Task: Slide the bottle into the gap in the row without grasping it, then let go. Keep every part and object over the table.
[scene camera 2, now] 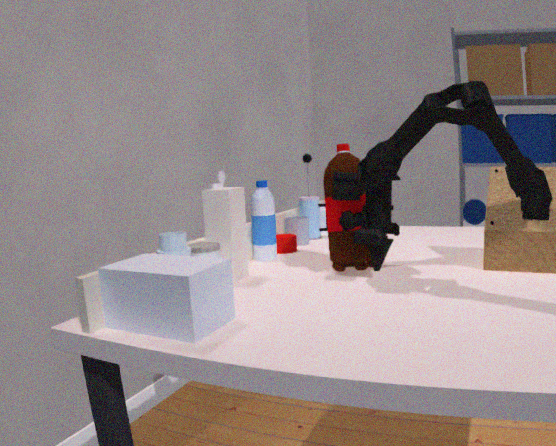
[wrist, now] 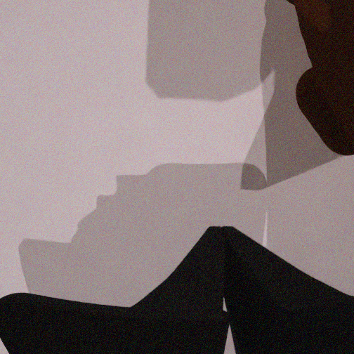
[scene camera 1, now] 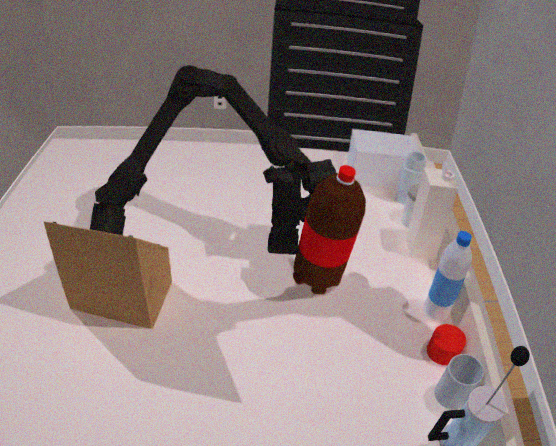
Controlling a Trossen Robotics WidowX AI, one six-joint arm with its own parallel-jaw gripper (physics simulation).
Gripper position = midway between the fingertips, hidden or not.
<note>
I see my gripper (scene camera 2: 376, 271), a blue-labelled bottle (scene camera 1: 456, 258), a tall white carton (scene camera 2: 224, 208), a pale box (scene camera 2: 185, 298), a red cylinder (scene camera 1: 447, 341) and a brown bottle (scene camera 1: 336, 209).
The blue-labelled bottle shows as well in scene camera 2 (scene camera 2: 262, 202). The pale box also shows in scene camera 1 (scene camera 1: 377, 157). The brown bottle also shows in scene camera 2 (scene camera 2: 344, 253). The wrist view does not show the blue-labelled bottle: it is out of frame. The wrist view misses the tall white carton: it is out of frame.
</note>
